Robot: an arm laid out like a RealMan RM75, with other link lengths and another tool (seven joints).
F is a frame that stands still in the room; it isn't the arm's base.
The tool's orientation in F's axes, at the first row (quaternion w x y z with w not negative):
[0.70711, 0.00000, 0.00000, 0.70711]
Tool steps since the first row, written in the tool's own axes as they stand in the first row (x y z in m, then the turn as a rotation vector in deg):
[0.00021, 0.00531, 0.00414, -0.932, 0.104, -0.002]
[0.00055, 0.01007, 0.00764, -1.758, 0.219, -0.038]
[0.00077, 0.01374, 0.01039, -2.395, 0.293, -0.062]
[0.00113, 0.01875, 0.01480, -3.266, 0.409, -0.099]
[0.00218, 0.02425, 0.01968, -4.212, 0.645, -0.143]
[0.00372, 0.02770, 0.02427, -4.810, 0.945, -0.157]
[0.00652, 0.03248, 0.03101, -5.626, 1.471, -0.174]
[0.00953, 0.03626, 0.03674, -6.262, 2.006, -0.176]
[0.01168, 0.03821, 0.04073, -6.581, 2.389, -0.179]
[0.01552, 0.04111, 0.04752, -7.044, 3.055, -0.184]
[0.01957, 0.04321, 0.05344, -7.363, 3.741, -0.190]
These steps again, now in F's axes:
[-0.00531, 0.00021, 0.00414, -0.104, -0.932, -0.002]
[-0.01007, 0.00055, 0.00764, -0.219, -1.758, -0.038]
[-0.01374, 0.00077, 0.01039, -0.293, -2.395, -0.062]
[-0.01875, 0.00113, 0.01480, -0.409, -3.266, -0.099]
[-0.02425, 0.00218, 0.01968, -0.645, -4.212, -0.143]
[-0.02770, 0.00372, 0.02427, -0.945, -4.810, -0.157]
[-0.03248, 0.00652, 0.03101, -1.471, -5.626, -0.174]
[-0.03626, 0.00953, 0.03674, -2.006, -6.262, -0.176]
[-0.03821, 0.01168, 0.04073, -2.389, -6.581, -0.179]
[-0.04111, 0.01552, 0.04752, -3.055, -7.044, -0.184]
[-0.04321, 0.01957, 0.05344, -3.741, -7.363, -0.190]

